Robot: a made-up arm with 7 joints. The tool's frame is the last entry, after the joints.
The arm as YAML. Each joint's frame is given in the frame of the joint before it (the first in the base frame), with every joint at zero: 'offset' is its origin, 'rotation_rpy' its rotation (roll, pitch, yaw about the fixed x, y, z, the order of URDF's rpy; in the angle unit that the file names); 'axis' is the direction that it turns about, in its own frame. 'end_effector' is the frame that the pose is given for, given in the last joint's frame.
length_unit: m
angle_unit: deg
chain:
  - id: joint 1
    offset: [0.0, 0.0, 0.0]
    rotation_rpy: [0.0, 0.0, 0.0]
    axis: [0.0, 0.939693, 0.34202]
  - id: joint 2
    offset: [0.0, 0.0, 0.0]
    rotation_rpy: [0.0, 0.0, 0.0]
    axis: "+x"
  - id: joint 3
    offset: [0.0, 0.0, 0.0]
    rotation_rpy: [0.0, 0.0, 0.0]
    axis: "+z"
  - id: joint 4
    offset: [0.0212, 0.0, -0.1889]
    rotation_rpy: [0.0, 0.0, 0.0]
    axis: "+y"
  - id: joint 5
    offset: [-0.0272, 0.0, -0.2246]
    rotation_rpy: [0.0, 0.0, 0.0]
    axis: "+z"
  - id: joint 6
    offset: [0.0, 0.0, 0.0]
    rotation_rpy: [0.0, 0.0, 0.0]
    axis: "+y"
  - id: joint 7
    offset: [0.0, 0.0, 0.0]
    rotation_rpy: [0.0, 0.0, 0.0]
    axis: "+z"
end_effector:
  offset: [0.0, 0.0, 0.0]
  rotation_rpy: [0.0, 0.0, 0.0]
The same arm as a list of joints. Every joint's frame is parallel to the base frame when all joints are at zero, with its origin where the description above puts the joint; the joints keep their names.
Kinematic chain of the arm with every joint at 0, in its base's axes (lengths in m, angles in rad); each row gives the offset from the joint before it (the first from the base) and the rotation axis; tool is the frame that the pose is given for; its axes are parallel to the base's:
joint 1: xyz 0 0 0 axis 0 0.9397 0.342
joint 2: xyz 0 0 0 axis +x
joint 3: xyz 0 0 0 axis +z
joint 4: xyz 0.0212 0 -0.1889 axis +y
joint 5: xyz -0.0272 0 -0.2246 axis +z
joint 6: xyz 0 0 0 axis +y
joint 7: xyz 0 0 0 axis +z
tool: xyz 0 0 0

